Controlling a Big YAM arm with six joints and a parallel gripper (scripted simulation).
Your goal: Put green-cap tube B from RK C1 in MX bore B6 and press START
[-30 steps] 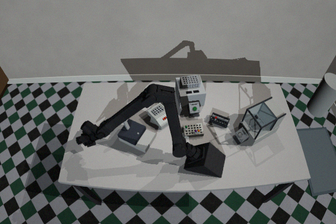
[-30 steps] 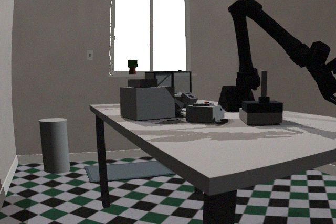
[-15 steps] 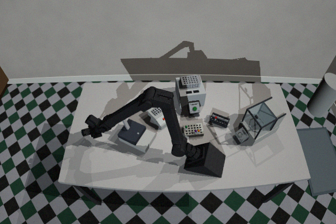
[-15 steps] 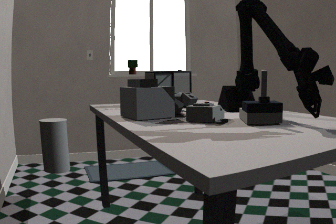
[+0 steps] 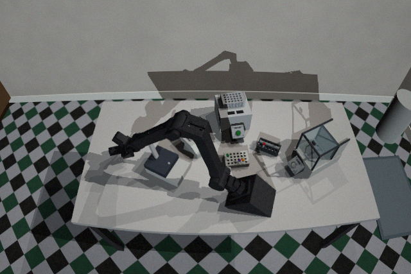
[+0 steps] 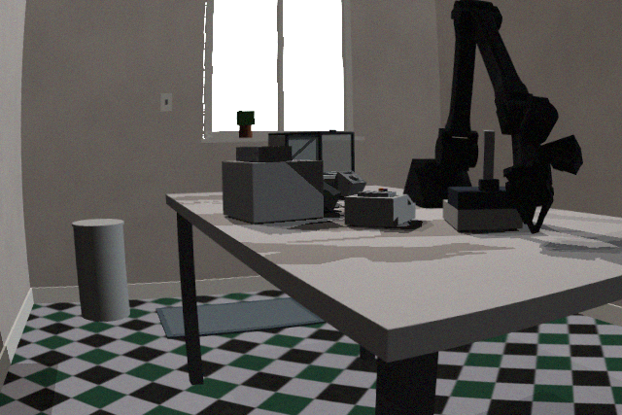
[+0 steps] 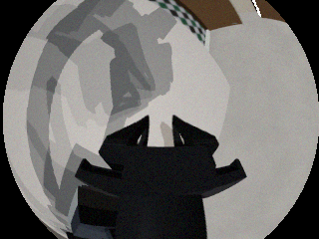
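My gripper is now 58 cm to the left of the tube B, 5 cm short of it and 1 cm above it. Also, from my hand: dry block DB (40 cm to the right, 13 cm ahead, 1 cm below); then tube rack RK (63 cm to the right, 5 cm ahead, 2 cm below); then green start key (62 cm to the right, 19 cm ahead, 3 cm above).
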